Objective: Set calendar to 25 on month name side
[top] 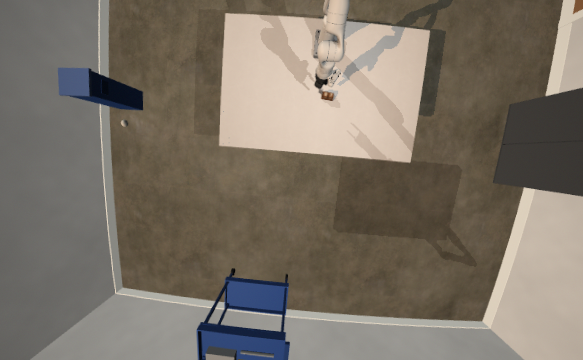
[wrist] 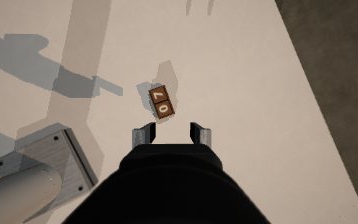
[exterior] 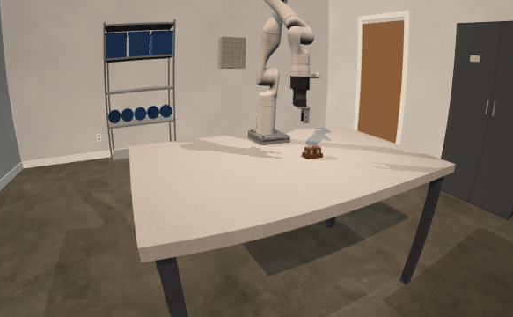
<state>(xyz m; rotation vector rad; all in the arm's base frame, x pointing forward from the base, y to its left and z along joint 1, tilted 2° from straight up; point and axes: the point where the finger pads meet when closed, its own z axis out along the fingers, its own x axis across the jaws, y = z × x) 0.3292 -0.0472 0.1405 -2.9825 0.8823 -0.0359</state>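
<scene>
Now: hand 4 cm to the right of the brown cube and 14 cm above it. From my hand the other things lie so: tray 6 cm to the left, 16 cm below.
</scene>
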